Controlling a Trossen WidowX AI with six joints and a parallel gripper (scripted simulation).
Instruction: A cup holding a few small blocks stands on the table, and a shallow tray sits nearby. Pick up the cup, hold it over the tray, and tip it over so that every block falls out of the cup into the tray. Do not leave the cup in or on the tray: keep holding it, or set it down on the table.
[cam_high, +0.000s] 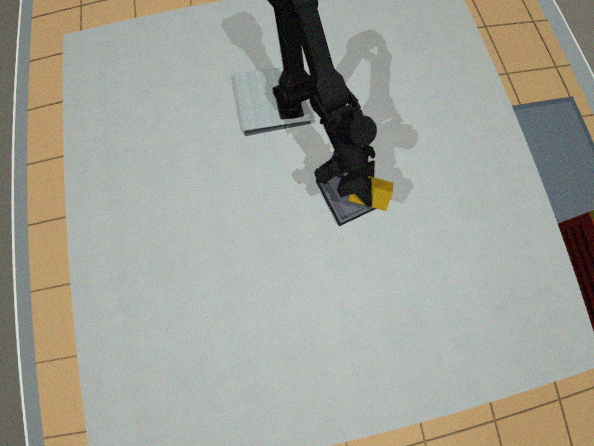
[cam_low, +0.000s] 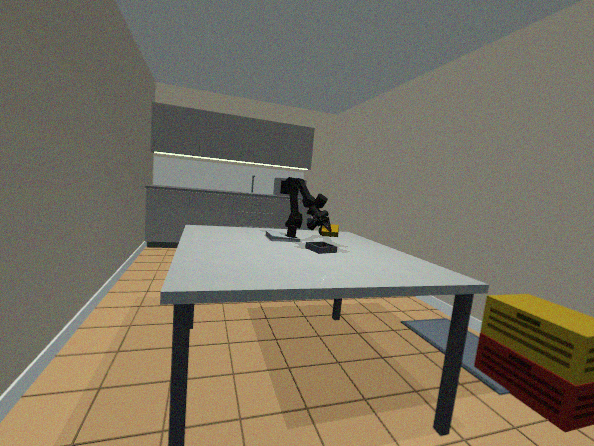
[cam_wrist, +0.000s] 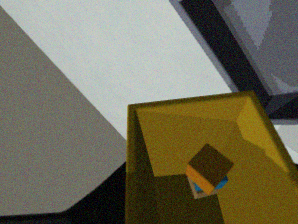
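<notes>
My gripper tip is now 20 mm past the orange block. Round my gripper tip: blue block 20 mm to the left, 10 mm behind; square yellow cup 20 mm to the left, 20 mm above, 10 mm behind.
</notes>
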